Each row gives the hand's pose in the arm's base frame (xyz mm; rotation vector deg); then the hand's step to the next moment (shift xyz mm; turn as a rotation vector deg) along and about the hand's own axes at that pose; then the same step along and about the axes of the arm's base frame.
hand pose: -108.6 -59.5 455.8 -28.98 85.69 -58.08
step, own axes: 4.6 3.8 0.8 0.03 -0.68 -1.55
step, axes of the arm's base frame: 0.7 -1.9 -5.7 -1.64 0.09 0.42
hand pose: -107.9 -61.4 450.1 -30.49 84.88 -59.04
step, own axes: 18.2 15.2 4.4 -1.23 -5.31 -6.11
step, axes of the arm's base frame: 4.0 -8.4 -22.2 -6.79 0.12 4.57
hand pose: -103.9 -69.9 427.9 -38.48 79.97 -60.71
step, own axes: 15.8 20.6 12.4 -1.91 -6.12 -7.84
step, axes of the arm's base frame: 13.9 -7.9 -23.9 -8.54 0.74 5.39
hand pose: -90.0 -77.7 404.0 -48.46 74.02 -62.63
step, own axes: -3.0 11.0 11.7 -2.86 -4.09 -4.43
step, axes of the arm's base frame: 13.3 5.0 -8.0 -4.83 1.92 4.19
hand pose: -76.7 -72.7 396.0 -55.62 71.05 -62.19
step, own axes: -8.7 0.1 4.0 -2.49 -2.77 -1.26
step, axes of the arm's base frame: 3.9 8.4 2.3 -1.54 1.82 3.13
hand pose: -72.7 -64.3 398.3 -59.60 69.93 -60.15
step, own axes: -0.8 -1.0 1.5 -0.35 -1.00 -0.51
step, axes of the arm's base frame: 1.4 0.6 1.2 -0.58 0.12 1.02
